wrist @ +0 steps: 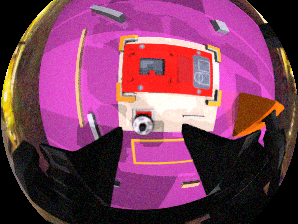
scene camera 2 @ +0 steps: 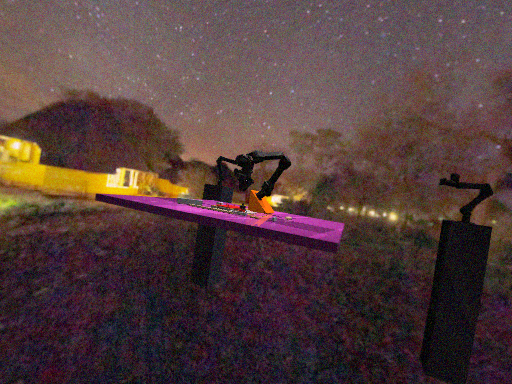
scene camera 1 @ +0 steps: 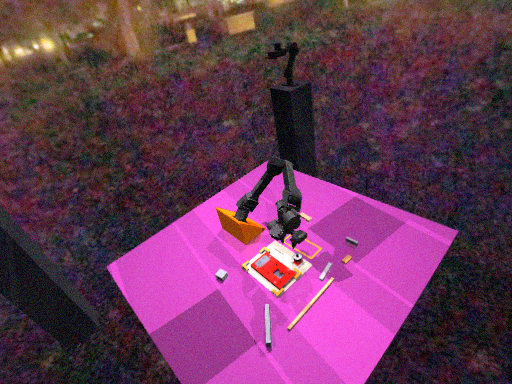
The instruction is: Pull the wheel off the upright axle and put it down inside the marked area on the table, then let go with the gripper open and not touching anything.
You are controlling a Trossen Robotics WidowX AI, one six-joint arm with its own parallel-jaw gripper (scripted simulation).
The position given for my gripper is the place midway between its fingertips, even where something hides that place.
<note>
My gripper [wrist: 152,129] is open, holding nothing. I also see a red plate [scene camera 1: 267,266].
</note>
